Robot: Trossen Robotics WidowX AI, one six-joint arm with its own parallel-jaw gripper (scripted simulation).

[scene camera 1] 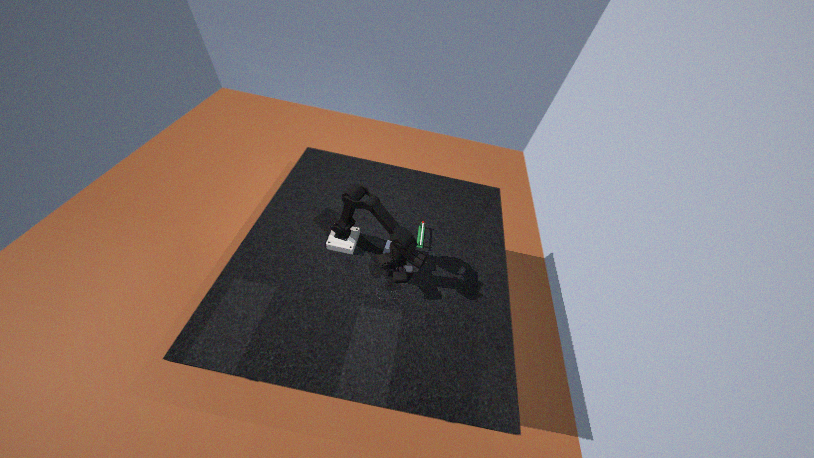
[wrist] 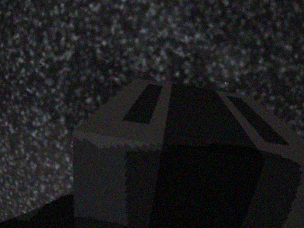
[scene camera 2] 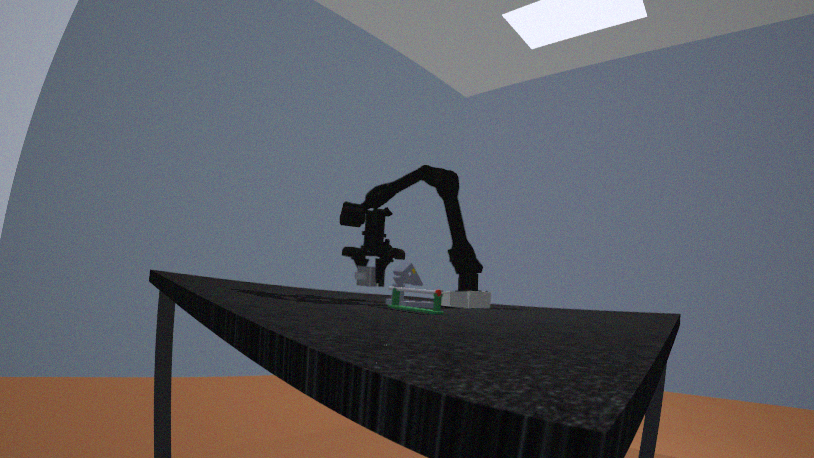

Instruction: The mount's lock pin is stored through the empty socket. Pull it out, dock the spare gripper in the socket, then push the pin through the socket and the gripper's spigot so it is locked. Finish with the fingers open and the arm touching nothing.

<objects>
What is the gripper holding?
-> A spare gripper.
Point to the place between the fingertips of the gripper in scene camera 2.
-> At 370, 282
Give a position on a spare gripper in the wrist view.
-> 155, 147
</objects>
